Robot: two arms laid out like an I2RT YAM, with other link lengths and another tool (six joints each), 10 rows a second.
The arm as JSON. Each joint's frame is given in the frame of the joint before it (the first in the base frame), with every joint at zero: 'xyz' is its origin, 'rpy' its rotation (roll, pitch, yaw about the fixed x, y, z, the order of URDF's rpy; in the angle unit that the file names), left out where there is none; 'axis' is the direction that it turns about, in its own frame. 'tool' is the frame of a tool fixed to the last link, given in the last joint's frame.
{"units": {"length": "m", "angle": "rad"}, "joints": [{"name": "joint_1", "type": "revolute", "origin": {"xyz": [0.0, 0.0, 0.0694]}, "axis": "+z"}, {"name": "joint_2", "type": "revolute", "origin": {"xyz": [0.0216, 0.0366, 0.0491]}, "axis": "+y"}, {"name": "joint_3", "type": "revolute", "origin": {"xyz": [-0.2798, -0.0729, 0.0]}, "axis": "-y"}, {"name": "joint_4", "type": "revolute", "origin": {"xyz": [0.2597, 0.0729, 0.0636]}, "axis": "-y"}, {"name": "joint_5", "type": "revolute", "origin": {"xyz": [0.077, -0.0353, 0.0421]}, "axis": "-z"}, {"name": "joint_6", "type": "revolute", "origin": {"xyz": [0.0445, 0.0, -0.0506]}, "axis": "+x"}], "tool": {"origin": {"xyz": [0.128, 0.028, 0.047], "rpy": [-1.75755, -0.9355, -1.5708]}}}
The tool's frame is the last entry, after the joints.
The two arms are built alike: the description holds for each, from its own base.
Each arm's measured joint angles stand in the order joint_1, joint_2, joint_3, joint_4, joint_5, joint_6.
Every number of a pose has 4 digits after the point.
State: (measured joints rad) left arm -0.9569 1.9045 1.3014 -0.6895 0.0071 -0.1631; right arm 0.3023 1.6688 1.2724 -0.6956 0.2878 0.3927
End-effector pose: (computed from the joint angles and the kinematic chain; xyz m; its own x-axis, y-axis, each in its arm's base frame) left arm 0.2961 -0.3588 0.0570 0.1210 -0.9613 0.2477 -0.9921 -0.1090 0.0618; right arm 0.4571 0.1005 0.1592 0.5752 -0.6807 0.4537 -0.7254 -0.6808 -0.1018
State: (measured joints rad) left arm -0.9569 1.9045 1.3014 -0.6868 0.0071 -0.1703; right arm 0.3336 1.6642 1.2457 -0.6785 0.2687 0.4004
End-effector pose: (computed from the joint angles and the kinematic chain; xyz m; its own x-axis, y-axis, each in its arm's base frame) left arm 0.2965 -0.3589 0.0572 0.1277 -0.9596 0.2508 -0.9913 -0.1156 0.0622; right arm 0.4501 0.1165 0.1522 0.6019 -0.6692 0.4359 -0.7032 -0.7028 -0.1080
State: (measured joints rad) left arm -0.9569 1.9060 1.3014 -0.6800 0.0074 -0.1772; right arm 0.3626 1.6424 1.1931 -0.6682 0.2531 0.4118
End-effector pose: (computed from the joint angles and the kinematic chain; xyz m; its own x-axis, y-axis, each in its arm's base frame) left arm 0.2975 -0.3598 0.0571 0.1336 -0.9573 0.2563 -0.9906 -0.1218 0.0617; right arm 0.4351 0.1273 0.1412 0.6289 -0.6581 0.4140 -0.6870 -0.7197 -0.1004
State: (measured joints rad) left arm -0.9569 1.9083 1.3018 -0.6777 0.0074 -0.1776; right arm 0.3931 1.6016 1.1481 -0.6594 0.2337 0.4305
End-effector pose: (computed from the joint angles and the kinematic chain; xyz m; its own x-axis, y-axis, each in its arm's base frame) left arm 0.2978 -0.3602 0.0564 0.1340 -0.9572 0.2567 -0.9906 -0.1221 0.0616; right arm 0.4205 0.1387 0.1410 0.6442 -0.6545 0.3957 -0.6706 -0.7322 -0.1194
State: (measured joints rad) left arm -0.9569 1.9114 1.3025 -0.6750 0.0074 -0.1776; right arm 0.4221 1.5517 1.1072 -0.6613 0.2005 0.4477
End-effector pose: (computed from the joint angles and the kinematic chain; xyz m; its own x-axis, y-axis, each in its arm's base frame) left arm 0.2981 -0.3607 0.0556 0.1339 -0.9571 0.2570 -0.9906 -0.1221 0.0615; right arm 0.4038 0.1504 0.1438 0.6648 -0.6504 0.3674 -0.6500 -0.7461 -0.1446
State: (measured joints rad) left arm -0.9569 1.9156 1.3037 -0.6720 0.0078 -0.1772; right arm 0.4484 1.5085 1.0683 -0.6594 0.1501 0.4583
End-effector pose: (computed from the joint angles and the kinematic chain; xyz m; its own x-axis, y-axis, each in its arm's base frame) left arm 0.2985 -0.3615 0.0544 0.1335 -0.9571 0.2571 -0.9907 -0.1216 0.0617; right arm 0.3872 0.1638 0.1444 0.6952 -0.6402 0.3269 -0.6221 -0.7637 -0.1725
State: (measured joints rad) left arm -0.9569 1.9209 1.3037 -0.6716 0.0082 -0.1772; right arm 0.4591 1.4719 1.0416 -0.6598 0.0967 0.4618
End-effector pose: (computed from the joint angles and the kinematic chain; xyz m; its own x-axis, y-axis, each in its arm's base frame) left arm 0.2983 -0.3613 0.0521 0.1342 -0.9581 0.2531 -0.9905 -0.1217 0.0643; right arm 0.3748 0.1727 0.1468 0.7195 -0.6324 0.2871 -0.5998 -0.7742 -0.2021
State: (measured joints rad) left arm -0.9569 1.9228 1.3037 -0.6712 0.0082 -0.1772; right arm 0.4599 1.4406 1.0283 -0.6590 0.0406 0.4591
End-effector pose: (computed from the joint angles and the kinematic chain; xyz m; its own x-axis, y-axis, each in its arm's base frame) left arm 0.2983 -0.3613 0.0513 0.1344 -0.9584 0.2518 -0.9904 -0.1218 0.0651; right arm 0.3668 0.1801 0.1531 0.7394 -0.6247 0.2513 -0.5779 -0.7803 -0.2393
